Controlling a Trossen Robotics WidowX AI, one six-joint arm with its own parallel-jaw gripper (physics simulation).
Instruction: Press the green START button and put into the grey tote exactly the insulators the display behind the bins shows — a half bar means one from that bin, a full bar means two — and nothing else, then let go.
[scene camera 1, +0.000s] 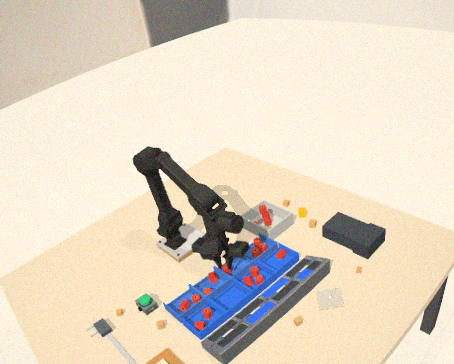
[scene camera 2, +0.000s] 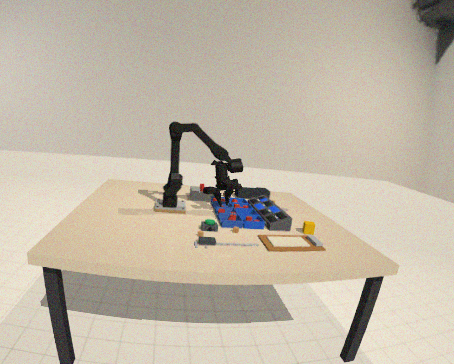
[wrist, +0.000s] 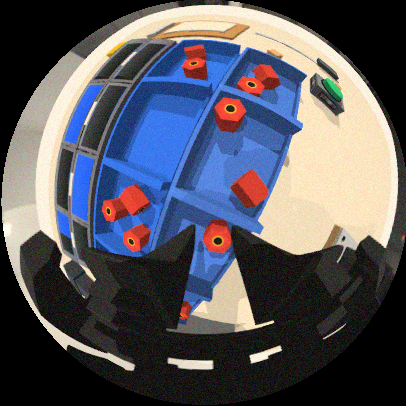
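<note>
My gripper is open, fingers low at the robot-side bin row. A red insulator shows between the fingertips in the wrist view, not gripped. Blue bins hold several red insulators; one middle bin on the display side is empty. The display behind them shows blue bars in three places. The grey tote holds red insulators, some standing up; their exact number is unclear. The green START button stands beside the bins.
A dark box stands beyond the display's far end. Small orange cubes and a yellow cube lie around. A pale square plate, a caliper-like tool and a clipboard lie on the table.
</note>
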